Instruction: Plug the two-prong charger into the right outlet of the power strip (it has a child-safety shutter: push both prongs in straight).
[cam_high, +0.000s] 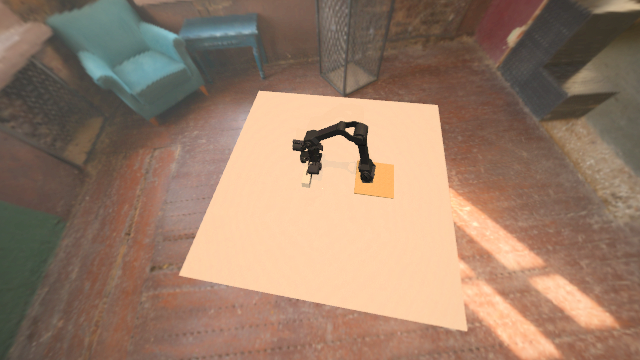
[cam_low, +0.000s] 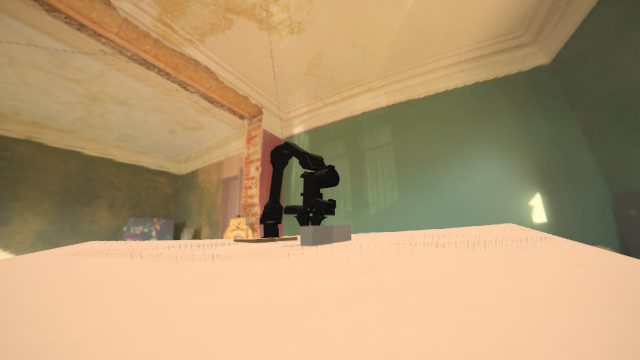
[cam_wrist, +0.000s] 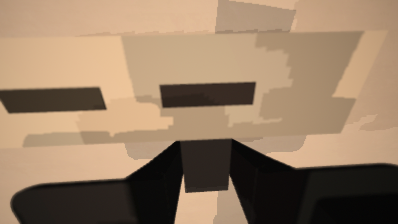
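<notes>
Right now my gripper tip is 20 mm short of the black two-prong charger and 10 mm below it.
</notes>
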